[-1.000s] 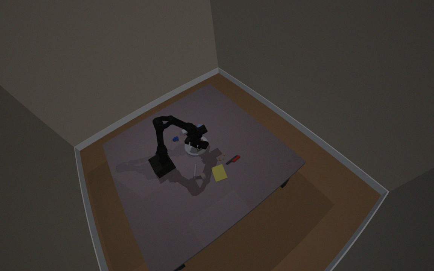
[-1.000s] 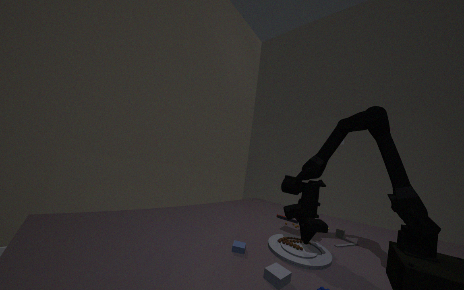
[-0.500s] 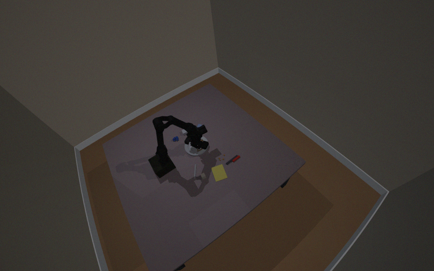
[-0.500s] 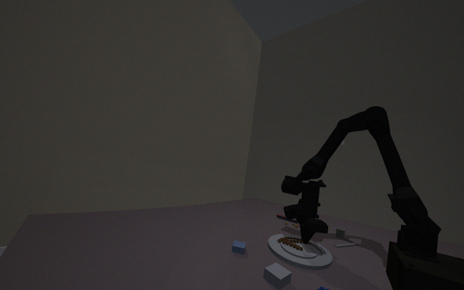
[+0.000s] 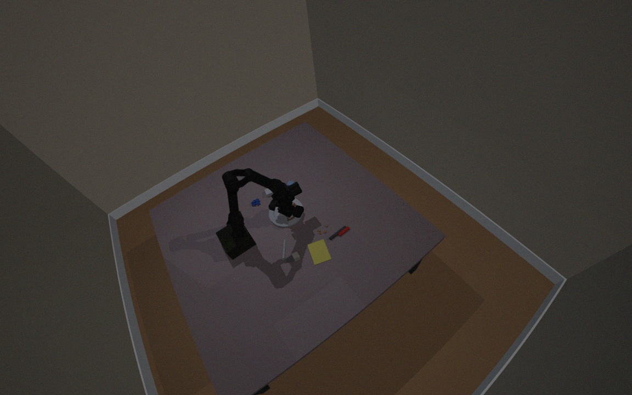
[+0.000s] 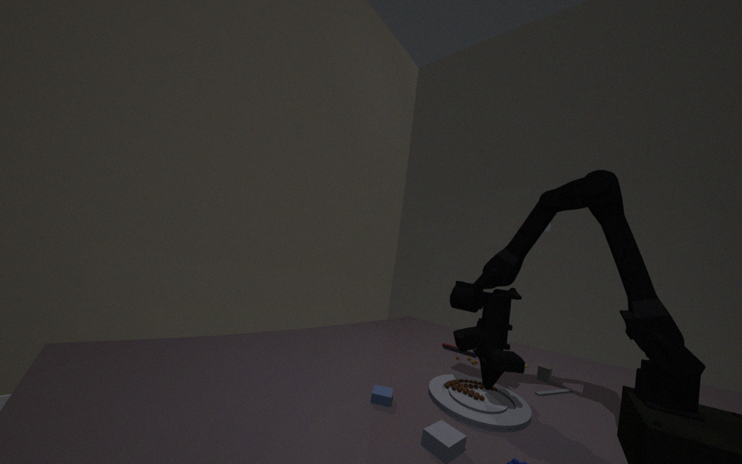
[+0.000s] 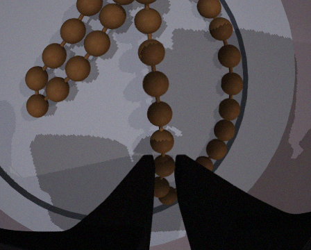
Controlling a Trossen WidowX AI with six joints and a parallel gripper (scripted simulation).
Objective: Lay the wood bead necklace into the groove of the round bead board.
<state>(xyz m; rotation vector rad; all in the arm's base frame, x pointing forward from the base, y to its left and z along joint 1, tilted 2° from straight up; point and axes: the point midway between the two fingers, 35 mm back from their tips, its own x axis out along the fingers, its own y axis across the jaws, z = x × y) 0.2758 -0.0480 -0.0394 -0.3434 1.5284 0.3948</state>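
Now: gripper tip 10 mm short of the round bead board, 40 mm to the right of it and 10 mm above it. The rest, counted from my gripper tip: grey block (20 mm ahead, 230 mm to the left); blue block (150 mm ahead, 190 mm to the left, 10 mm below); thin stick (140 mm behind, 140 mm to the right, 10 mm below).
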